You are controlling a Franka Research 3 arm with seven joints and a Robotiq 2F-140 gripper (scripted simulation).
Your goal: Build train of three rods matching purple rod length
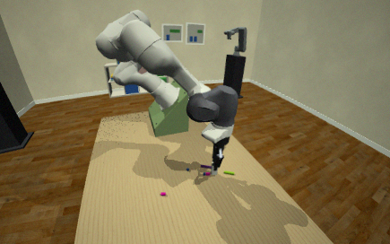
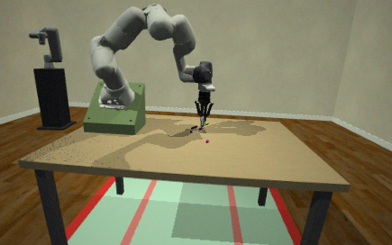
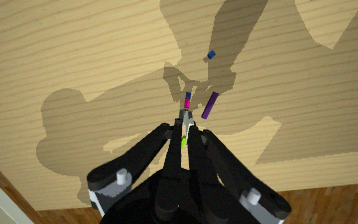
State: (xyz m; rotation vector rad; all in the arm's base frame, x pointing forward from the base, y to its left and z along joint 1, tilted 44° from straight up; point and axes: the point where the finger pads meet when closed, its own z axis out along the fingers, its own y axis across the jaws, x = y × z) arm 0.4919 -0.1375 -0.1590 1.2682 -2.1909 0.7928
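My gripper is now 30 mm above the grey rod. Also, from my hand: purple rod (60 mm behind, 40 mm below); dark blue piece (80 mm behind, 100 mm to the right, 40 mm below); lime rod (30 mm ahead, 70 mm to the left, 40 mm below).
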